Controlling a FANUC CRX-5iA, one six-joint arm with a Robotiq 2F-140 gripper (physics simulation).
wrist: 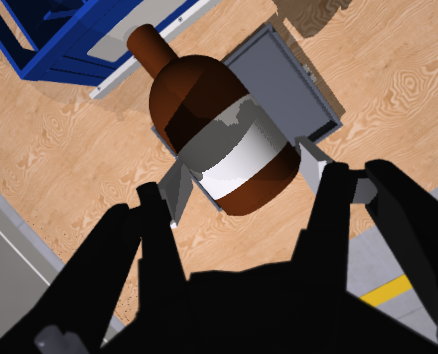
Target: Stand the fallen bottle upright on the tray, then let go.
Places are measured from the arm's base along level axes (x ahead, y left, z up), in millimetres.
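Pixels of known places: gripper, fingertip midpoint: [241, 163].
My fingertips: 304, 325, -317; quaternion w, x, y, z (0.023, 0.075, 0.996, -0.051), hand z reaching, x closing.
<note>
Behind a point stands the place of what it marks, as x, y, z.
A brown bottle [197, 90] {310, 264, -276} with a grey-white label band is between the finger pads in the middle of the wrist view, its neck toward the upper left and its base toward the lower right. My gripper [241, 163] {304, 325, -317} is shut on the bottle, with one pad at each side of its lower part. The grey tray [287, 82] {221, 266, -547} lies below and behind the bottle, which hides much of it. The bottle looks raised above the tray. Its exact height and tilt cannot be told from this view.
A blue bin [82, 65] {486, 147, -449} stands at the upper left, beside a pale metal strip [192, 19] {330, 123, -538}. The wooden table top [80, 165] {648, 271, -553} lies under the tray. Grey floor with a yellow stripe [387, 291] shows beyond the table's edge at the lower right. A dark shadow falls at the top.
</note>
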